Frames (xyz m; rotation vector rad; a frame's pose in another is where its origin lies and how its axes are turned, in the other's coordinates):
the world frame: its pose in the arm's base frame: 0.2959 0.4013 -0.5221 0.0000 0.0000 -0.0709
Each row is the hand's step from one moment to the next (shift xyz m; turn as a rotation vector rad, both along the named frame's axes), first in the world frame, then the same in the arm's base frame.
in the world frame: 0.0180 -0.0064 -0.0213 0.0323 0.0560 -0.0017
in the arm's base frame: 0.0175 -0.0077 -0.0213 0.0362 0.0536 -0.0017
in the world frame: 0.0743 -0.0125 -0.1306 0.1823 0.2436 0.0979
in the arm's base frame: 0.0732 -0.0177 -0.1306 0.1991 0.2301 0.0979
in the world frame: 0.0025 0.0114 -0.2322 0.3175 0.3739 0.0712
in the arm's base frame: 0.0033 0.0112 -0.2322 0.3432 0.3505 0.0712
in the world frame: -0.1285 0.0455 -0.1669 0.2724 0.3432 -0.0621
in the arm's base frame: -0.1250 0.0545 -0.1669 0.2960 0.3230 -0.0621
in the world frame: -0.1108 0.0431 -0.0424 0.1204 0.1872 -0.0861
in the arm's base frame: -0.1075 0.0508 -0.0424 0.1334 0.1782 -0.0861
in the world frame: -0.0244 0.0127 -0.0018 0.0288 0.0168 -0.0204
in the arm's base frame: -0.0234 0.0144 -0.0018 0.0299 0.0147 -0.0204
